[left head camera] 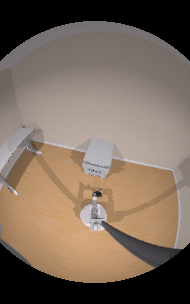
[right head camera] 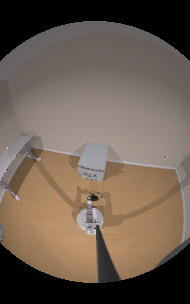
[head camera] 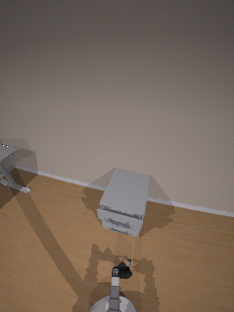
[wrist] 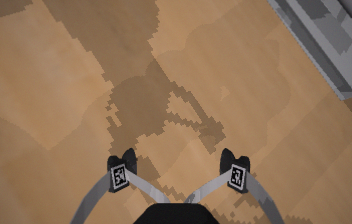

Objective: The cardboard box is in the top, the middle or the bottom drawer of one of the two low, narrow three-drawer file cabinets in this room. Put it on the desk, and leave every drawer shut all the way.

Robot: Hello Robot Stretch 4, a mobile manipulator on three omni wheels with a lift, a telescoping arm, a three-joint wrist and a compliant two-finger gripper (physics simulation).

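A low grey three-drawer file cabinet [head camera: 127,189] [left head camera: 100,150] [right head camera: 95,152] stands against the wall. Its top drawer [head camera: 107,214] appears to stand slightly out, with a narrow dark gap under the cabinet top; the lower drawers look shut. A grey corner of the cabinet [wrist: 344,75] shows at the upper right in the wrist view. My gripper [wrist: 178,160] [head camera: 125,269] [left head camera: 98,193] [right head camera: 94,197] is open, its fingers wide apart with floor visible between them, in front of the cabinet and apart from it. The desk [head camera: 7,151] [left head camera: 16,143] [right head camera: 15,152] stands at the left. The cardboard box does not show.
A desk leg [head camera: 9,175] with its foot reaches the floor left of the cabinet. The wall's white baseboard [head camera: 65,179] runs behind the cabinet. Grey shapes, cut off by the view's edge, show at the lower left in the left head camera; I cannot tell what they are.
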